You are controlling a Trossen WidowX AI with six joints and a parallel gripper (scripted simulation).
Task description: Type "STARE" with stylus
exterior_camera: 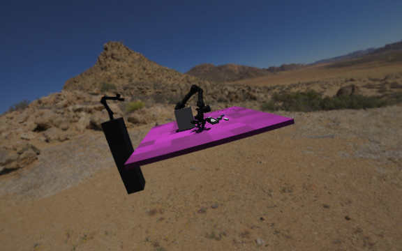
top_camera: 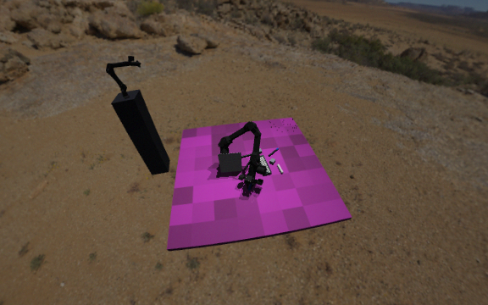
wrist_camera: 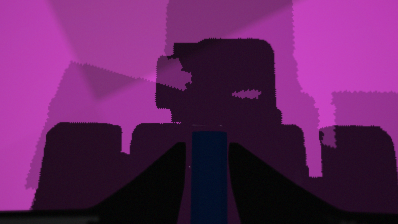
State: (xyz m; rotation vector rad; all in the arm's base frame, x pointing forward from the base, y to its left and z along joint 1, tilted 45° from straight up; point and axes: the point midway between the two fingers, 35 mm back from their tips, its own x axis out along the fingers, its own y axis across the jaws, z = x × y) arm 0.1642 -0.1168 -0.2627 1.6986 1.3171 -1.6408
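Right now the blue hexagonal stylus is 40 mm ahead of my gripper tip and 60 mm to the left of it. The rest, counted from my gripper tip: white cylinder (310 mm ahead, 140 mm to the left); then grey block (270 mm ahead, 240 mm to the left, 10 mm above).
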